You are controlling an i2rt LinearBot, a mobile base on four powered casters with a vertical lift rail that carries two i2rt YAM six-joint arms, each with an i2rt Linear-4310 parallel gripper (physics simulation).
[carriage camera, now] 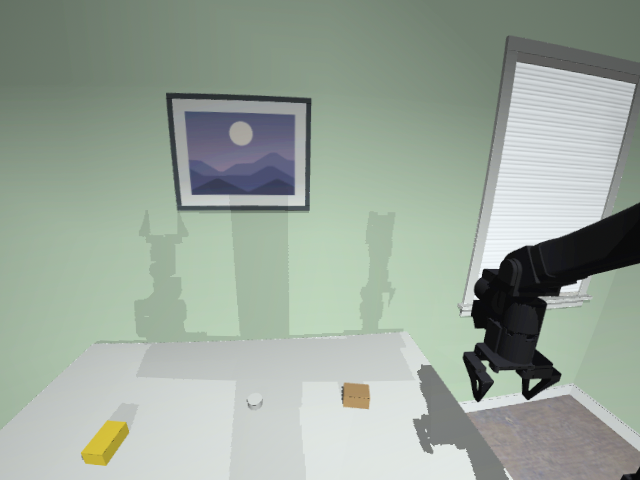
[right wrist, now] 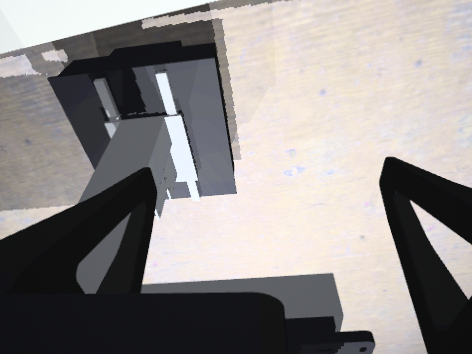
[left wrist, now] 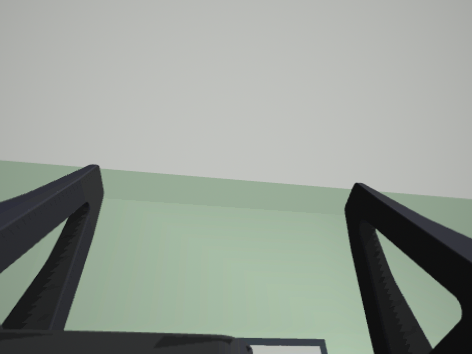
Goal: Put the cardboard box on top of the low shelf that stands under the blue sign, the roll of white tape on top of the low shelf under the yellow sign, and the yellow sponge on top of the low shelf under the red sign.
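Places are measured from the left arm's base along level axes (x ahead, y left, z up), in millimetres.
Where they show: left gripper, fingertip midpoint: [left wrist: 229, 187]; right gripper, fingertip midpoint: [carriage camera: 500, 398] [right wrist: 265, 174].
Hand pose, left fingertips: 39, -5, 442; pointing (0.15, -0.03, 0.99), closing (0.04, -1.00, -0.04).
Observation:
After its pixels a point has its place, as x, y, z.
In the carriage camera, the cardboard box [carriage camera: 356, 395] {587, -520, -317} sits on the white table [carriage camera: 180, 428] {497, 49, -368}, right of the middle. The roll of white tape [carriage camera: 254, 401] {585, -170, -343} lies flat near the middle of the table, and the yellow sponge [carriage camera: 104, 442] {409, 222, -322} lies at the left. My right gripper [carriage camera: 502, 397] {255, -714, 28} [right wrist: 265, 174] {255, -714, 28} is open and empty, to the right of the box and pointing down, beyond the table's right edge. My left gripper [left wrist: 229, 187] {39, -5, 442} is open and empty and faces the upper wall and ceiling. The low shelves and the coloured signs do not show.
A framed mountain picture [carriage camera: 238, 203] {974, -51, 279} hangs on the green wall behind the table. A window with blinds [carriage camera: 563, 170] {1153, -1643, 471} is at the right, behind my right arm. In the right wrist view, the dark robot base [right wrist: 207, 125] {-213, -546, -788} stands on the floor below, near a white edge.

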